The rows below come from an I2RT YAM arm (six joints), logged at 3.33 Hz.
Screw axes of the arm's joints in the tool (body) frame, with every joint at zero. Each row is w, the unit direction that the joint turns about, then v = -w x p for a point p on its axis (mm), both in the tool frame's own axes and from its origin. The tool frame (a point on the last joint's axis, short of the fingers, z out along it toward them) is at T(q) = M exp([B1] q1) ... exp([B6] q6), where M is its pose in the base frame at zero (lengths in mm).
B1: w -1 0 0 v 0 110.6 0
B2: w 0 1 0 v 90.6 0 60
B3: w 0 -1 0 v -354.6 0 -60
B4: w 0 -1 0 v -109.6 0 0
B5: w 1 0 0 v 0 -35.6 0
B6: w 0 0 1 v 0 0 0
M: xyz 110.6 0 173.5 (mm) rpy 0 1.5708 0 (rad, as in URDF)
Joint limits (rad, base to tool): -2.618..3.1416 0..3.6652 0..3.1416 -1.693..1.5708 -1.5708..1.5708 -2.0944..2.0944
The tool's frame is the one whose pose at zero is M.
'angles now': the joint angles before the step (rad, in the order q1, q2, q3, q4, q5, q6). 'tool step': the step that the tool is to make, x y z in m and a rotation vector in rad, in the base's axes. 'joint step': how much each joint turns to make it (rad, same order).
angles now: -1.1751, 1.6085, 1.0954, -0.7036, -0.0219, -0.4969
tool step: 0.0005, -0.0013, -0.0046, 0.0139, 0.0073, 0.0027
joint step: -0.0001, 0.0156, -0.0002, 0.0001, 0.0004, -0.0031
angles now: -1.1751, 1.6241, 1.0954, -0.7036, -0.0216, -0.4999
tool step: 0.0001, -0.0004, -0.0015, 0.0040, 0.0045, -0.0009
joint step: 0.0001, 0.0051, 0.0000, -0.0003, 0.0028, 0.0001
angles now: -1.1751, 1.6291, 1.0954, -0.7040, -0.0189, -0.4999
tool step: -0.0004, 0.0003, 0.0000, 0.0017, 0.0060, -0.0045
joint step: -0.0001, -0.0003, 0.0003, -0.0044, 0.0060, 0.0026
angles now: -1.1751, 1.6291, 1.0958, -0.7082, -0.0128, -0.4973
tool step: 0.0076, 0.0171, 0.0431, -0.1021, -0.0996, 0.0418
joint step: 0.0398, -0.1302, 0.0226, -0.0185, -0.0468, 0.0174
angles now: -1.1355, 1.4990, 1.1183, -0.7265, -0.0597, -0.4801
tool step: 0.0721, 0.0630, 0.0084, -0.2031, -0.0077, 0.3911
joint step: 0.3319, -0.1031, -0.0941, 0.1589, 0.0606, -0.1076
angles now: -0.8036, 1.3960, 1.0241, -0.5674, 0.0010, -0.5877
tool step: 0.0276, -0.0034, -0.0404, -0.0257, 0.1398, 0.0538
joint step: 0.0682, 0.1447, -0.0161, 0.0809, 0.1040, -0.0527
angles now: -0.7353, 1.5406, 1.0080, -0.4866, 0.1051, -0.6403
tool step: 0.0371, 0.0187, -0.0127, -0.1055, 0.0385, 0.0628
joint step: 0.1321, 0.0722, 0.0083, 0.0992, 0.1271, 0.0008
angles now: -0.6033, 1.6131, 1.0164, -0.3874, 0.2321, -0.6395
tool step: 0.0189, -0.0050, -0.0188, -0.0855, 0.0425, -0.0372
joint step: 0.0306, 0.0968, 0.0188, 0.0890, 0.1164, 0.0035
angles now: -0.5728, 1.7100, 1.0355, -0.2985, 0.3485, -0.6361
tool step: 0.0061, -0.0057, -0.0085, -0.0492, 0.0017, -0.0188
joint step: 0.0001, 0.0401, 0.0001, 0.0687, 0.0454, -0.0095
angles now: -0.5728, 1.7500, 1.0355, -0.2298, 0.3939, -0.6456
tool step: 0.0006, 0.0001, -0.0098, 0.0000, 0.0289, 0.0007
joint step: 0.0024, 0.0244, -0.0089, 0.0123, 0.0138, -0.0083
